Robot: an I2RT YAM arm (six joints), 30 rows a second.
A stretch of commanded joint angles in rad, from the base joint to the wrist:
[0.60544 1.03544 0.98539 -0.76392 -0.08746 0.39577]
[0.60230 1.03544 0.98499 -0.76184 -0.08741 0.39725]
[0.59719 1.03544 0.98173 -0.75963 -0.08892 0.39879]
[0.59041 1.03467 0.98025 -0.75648 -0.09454 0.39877]
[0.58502 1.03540 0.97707 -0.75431 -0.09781 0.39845]
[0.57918 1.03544 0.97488 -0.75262 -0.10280 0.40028]
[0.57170 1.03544 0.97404 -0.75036 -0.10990 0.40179]
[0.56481 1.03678 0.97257 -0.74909 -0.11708 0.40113]
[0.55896 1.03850 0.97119 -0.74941 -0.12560 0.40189]
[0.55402 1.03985 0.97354 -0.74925 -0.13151 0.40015]
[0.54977 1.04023 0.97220 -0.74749 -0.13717 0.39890]
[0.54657 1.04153 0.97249 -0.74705 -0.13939 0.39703]
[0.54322 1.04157 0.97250 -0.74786 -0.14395 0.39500]
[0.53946 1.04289 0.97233 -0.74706 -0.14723 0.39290]
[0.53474 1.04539 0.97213 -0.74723 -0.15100 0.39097]
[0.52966 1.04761 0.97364 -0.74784 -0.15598 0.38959]
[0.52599 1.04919 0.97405 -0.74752 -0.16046 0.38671]
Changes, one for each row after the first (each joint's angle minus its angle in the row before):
[-0.00314 0.00000 -0.00040 0.00208 0.00005 0.00148]
[-0.00511 0.00000 -0.00326 0.00221 -0.00151 0.00154]
[-0.00678 -0.00077 -0.00148 0.00315 -0.00562 -0.00002]
[-0.00539 0.00073 -0.00318 0.00217 -0.00327 -0.00032]
[-0.00584 0.00004 -0.00219 0.00169 -0.00499 0.00183]
[-0.00748 0.00000 -0.00084 0.00226 -0.00710 0.00151]
[-0.00689 0.00134 -0.00147 0.00127 -0.00718 -0.00066]
[-0.00585 0.00172 -0.00138 -0.00032 -0.00852 0.00076]
[-0.00494 0.00135 0.00235 0.00016 -0.00591 -0.00174]
[-0.00425 0.00038 -0.00134 0.00176 -0.00566 -0.00125]
[-0.00320 0.00130 0.00029 0.00044 -0.00222 -0.00187]
[-0.00335 0.00004 0.00001 -0.00081 -0.00456 -0.00203]
[-0.00376 0.00132 -0.00017 0.00080 -0.00328 -0.00210]
[-0.00472 0.00250 -0.00020 -0.00017 -0.00377 -0.00193]
[-0.00508 0.00222 0.00151 -0.00061 -0.00498 -0.00138]
[-0.00367 0.00158 0.00041 0.00032 -0.00448 -0.00288]

